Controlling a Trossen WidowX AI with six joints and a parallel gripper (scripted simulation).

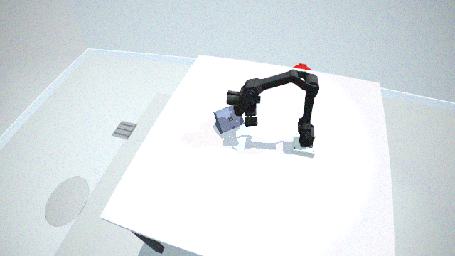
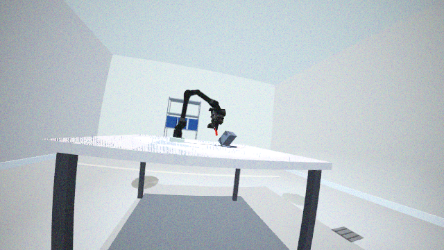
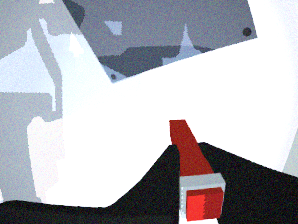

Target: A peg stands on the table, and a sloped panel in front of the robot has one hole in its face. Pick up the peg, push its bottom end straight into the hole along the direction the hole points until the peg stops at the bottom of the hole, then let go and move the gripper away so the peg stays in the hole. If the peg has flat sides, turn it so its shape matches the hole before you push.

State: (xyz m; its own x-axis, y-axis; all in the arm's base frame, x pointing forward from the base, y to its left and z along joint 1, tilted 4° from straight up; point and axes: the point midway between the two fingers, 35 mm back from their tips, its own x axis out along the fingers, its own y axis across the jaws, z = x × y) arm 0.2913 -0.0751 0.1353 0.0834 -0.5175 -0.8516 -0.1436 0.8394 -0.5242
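Right now my gripper tip is 11 cm short of the sloped grey-blue panel, 5 cm above it and 1 cm to the right of it. From my gripper tip the other things lie so: red peg: 1 cm to the left, 1 cm above.
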